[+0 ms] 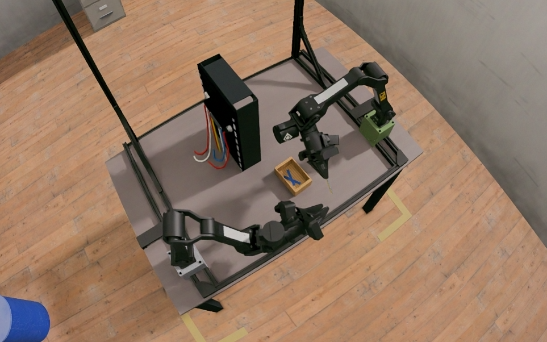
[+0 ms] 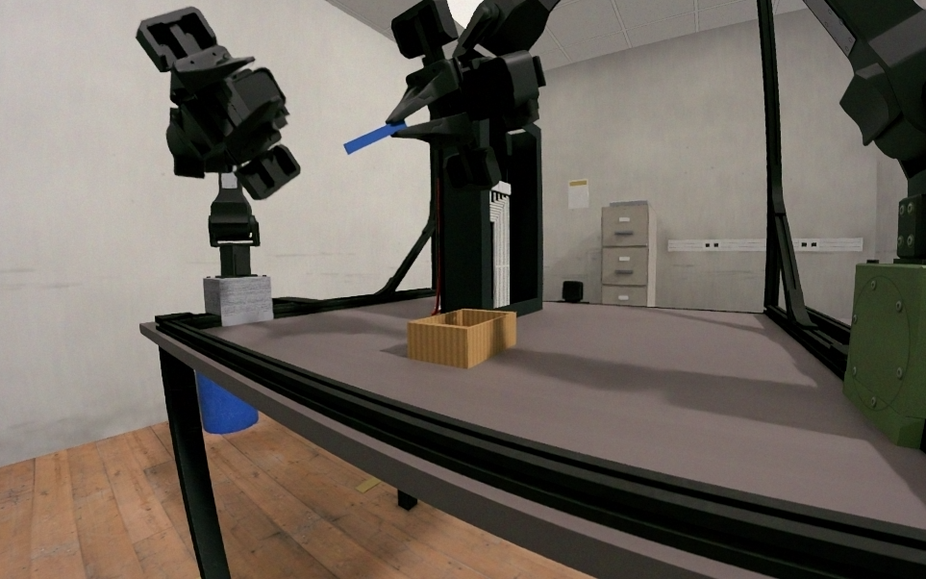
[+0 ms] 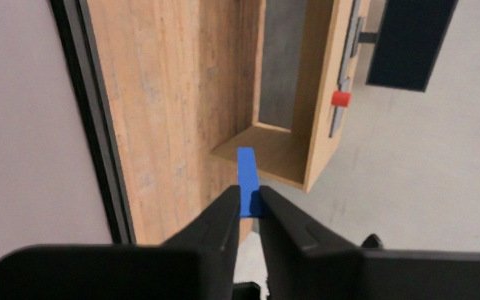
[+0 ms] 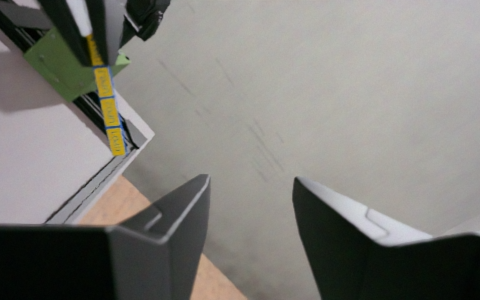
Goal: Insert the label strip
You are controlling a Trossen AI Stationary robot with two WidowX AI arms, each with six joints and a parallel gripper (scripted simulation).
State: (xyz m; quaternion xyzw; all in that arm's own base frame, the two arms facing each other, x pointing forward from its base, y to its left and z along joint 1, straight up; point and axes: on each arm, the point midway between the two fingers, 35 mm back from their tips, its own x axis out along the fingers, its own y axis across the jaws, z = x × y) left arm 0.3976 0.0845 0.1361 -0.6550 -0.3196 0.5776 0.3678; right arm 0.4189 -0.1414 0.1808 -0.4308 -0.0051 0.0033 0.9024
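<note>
Now: the label strip 60 mm behind my right hand, 110 mm to the left of it and 50 mm below it. From my right hand the other things lie so: wooden box (210 mm behind, 100 mm to the left, 260 mm below); then black patch panel (480 mm behind, 30 mm to the right, 70 mm below).
Now: left hand 40 mm short of the label strip, 30 mm above it and 10 mm to the left of it. From my left hand the other things lie so: wooden box 230 mm below, 110 mm behind, 20 mm to the right; then black patch panel 370 mm behind, 140 mm to the right, 50 mm below.
</note>
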